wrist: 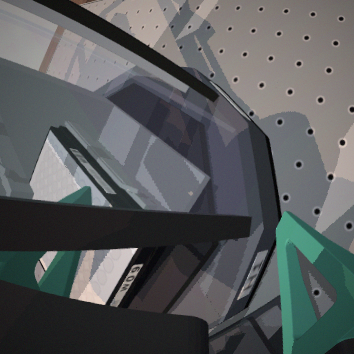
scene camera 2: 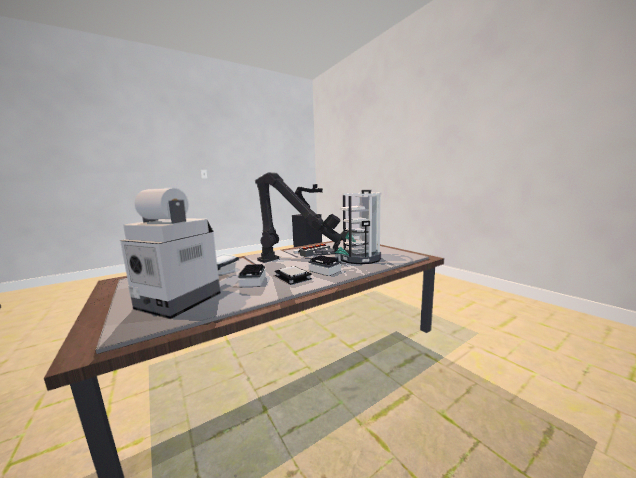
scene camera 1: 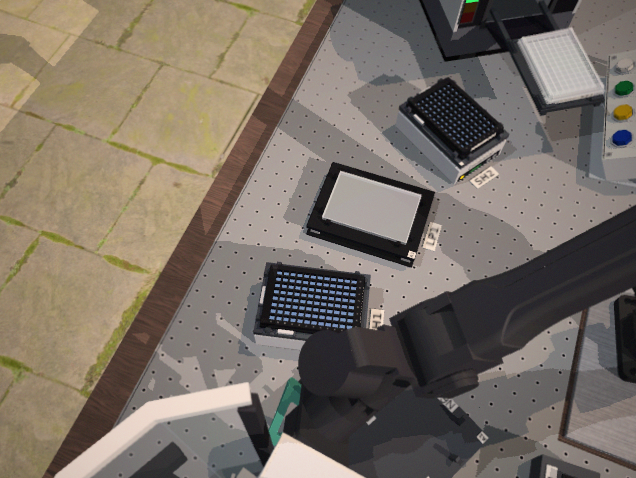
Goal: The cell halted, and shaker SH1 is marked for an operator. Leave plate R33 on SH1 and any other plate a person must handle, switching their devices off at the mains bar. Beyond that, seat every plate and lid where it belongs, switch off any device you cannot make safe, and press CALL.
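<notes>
A dark plate with blue wells sits on shaker SH1. A black plate sits on shaker SH2, which shows a small amber light. A pale flat lid or plate lies on LP1. A white plate rests on the extended tray of the device at the top. My gripper is open and empty, low beside the storage tower. A plate labelled W09 stands in the tower, partly behind the left finger and a dark post.
The button panel has white, green, yellow and blue buttons. A dark low stand is partly under my wrist. The mains bar lies behind SH1. A large white device stands at the table's other end. The tower's clear wall is close to my fingers.
</notes>
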